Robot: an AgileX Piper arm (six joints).
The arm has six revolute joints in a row. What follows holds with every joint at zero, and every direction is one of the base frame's. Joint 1 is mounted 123.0 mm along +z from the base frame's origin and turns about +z. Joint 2 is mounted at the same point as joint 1 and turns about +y. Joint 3 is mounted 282.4 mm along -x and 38.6 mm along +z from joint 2 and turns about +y. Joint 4 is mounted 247.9 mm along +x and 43.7 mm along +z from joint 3 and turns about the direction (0.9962, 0, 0.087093). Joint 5 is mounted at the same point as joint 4 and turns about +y. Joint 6 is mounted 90.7 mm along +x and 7.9 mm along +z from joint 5 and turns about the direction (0.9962, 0, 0.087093). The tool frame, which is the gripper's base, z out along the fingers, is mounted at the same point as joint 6; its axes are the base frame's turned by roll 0.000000, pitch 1.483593 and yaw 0.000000 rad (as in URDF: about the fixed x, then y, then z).
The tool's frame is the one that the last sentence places.
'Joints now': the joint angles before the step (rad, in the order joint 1, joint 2, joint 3, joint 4, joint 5, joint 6). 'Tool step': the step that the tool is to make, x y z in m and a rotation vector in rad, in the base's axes. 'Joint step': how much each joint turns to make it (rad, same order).
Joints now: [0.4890, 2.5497, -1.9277, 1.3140, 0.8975, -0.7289]
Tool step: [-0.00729, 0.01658, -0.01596, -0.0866, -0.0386, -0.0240]
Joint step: [0.0487, 0.0212, -0.0036, -0.0640, -0.1089, 0.0312]
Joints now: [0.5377, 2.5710, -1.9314, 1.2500, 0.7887, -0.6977]
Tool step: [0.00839, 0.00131, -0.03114, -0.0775, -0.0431, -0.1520]
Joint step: [0.0184, 0.0540, 0.0000, 0.0045, -0.1973, 0.0189]
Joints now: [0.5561, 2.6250, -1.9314, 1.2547, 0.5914, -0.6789]
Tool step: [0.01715, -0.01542, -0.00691, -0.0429, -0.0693, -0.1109]
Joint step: [-0.0243, 0.0120, 0.0000, 0.0116, -0.1222, -0.0245]
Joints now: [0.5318, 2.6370, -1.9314, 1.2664, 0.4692, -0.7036]
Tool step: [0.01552, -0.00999, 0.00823, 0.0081, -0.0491, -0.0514]
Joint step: [-0.0253, 0.0020, -0.0322, 0.0142, -0.0348, -0.0152]
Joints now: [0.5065, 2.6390, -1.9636, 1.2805, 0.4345, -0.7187]
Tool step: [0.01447, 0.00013, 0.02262, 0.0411, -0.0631, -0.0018]
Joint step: [-0.0143, 0.0001, -0.0781, 0.0007, 0.0140, -0.0025]
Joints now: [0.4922, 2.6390, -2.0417, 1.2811, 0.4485, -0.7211]
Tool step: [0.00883, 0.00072, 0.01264, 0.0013, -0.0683, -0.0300]
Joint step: [0.0000, 0.0000, -0.0416, 0.0015, -0.0449, -0.0163]
